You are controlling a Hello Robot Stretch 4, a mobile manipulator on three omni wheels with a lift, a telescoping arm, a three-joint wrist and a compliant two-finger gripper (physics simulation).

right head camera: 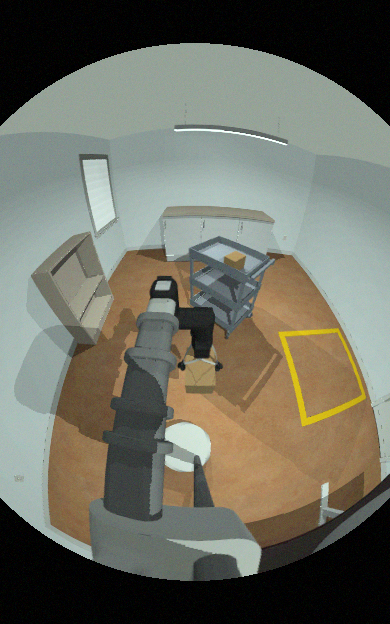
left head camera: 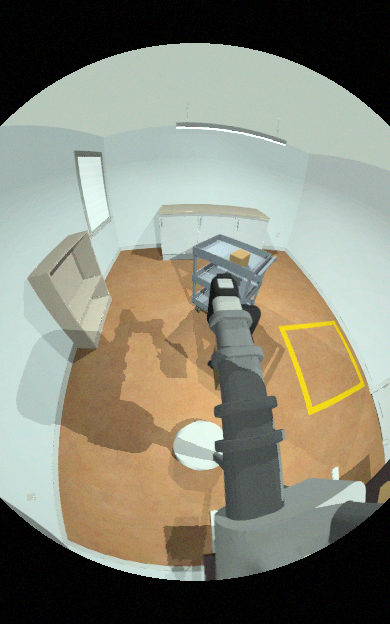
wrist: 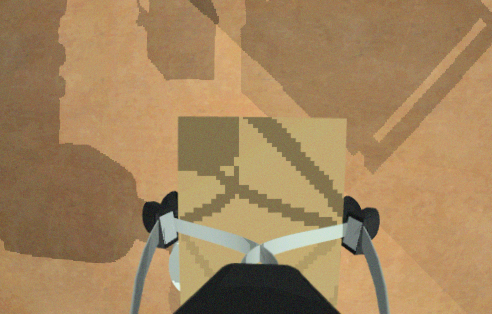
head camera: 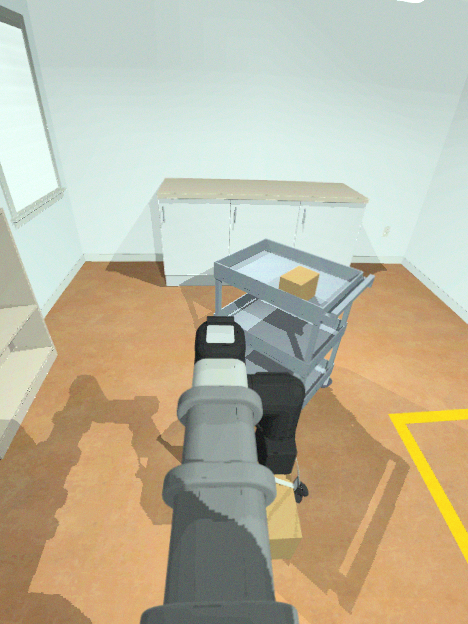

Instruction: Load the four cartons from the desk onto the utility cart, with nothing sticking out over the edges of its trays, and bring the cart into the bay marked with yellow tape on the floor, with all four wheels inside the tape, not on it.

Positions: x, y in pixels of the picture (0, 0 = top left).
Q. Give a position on a grey utility cart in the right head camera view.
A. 227, 290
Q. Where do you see a low white cabinet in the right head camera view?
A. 183, 226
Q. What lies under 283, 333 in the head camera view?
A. A grey utility cart.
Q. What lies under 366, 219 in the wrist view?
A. My gripper.
